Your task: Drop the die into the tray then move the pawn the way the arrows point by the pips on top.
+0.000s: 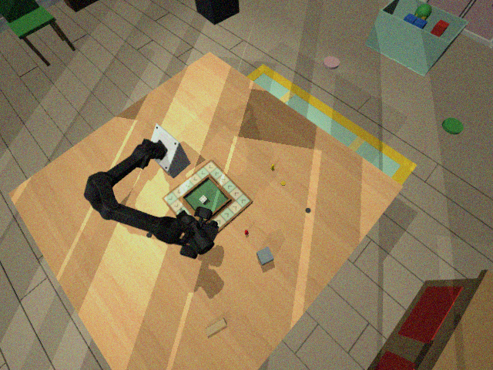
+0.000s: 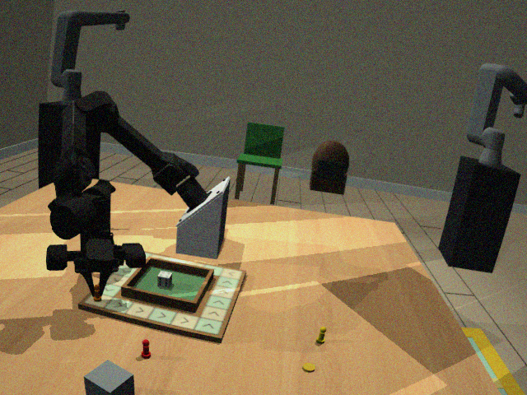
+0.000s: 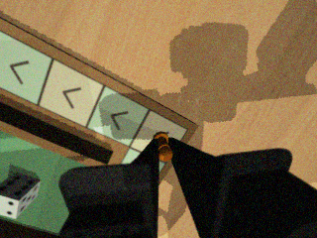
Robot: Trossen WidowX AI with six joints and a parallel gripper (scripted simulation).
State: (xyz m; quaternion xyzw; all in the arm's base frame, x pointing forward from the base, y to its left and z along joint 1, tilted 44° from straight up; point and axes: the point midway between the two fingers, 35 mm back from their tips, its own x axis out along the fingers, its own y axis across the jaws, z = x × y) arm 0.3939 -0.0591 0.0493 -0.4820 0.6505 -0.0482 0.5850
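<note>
Right now my gripper tip is 150 mm to the right of the red pawn, 100 mm short of it and 10 mm above it. From my gripper tip the other things lie so: green tray 120 mm behind, 110 mm to the left, 20 mm below; orange pawn right at my gripper tip; white die 120 mm behind, 100 mm to the left.
</note>
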